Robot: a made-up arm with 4 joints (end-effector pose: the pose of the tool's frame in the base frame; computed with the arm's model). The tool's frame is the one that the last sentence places. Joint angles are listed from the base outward.
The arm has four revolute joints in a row. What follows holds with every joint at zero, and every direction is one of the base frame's. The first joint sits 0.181 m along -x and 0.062 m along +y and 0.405 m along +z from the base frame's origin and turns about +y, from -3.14 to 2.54 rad. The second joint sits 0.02 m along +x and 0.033 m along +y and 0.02 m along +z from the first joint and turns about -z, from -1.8 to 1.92 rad. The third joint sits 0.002 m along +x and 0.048 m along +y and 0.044 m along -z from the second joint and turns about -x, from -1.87 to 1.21 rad. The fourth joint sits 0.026 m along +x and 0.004 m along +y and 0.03 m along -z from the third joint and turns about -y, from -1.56 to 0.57 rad. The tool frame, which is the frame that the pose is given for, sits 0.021 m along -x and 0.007 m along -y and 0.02 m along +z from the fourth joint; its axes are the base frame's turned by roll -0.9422, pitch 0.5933 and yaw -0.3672 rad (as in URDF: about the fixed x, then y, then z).
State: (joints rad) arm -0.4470 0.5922 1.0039 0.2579
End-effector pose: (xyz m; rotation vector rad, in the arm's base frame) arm -0.1315 0.1208 0.3954 -1.3602 0.5709 -1.1200
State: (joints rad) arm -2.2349 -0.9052 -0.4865 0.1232
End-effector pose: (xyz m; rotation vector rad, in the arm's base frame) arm -0.1414 0.1304 0.4139 -1.1983 -1.6024 -0.1115
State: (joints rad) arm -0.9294 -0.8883 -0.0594 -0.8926
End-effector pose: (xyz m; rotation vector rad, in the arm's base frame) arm -0.1582 0.1470 0.3932 -1.6174 0.4143 0.2548
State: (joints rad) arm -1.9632 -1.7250 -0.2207 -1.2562
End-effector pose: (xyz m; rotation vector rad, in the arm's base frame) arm -0.1427 0.1280 0.3867 -2.3874 0.1393 -0.7620
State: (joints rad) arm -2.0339 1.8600 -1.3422 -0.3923
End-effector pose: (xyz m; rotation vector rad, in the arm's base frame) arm -0.1848 0.0650 0.4746 1.4993 -1.5575 0.2308
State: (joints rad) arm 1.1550 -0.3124 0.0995 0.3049
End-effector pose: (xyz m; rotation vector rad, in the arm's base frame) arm -0.2149 0.1368 0.3807 -0.7748 1.3340 0.6292
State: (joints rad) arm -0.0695 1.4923 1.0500 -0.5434
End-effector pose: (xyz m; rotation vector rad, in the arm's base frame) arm -0.1134 0.0782 0.3872 -0.3891 2.3347 -1.2952
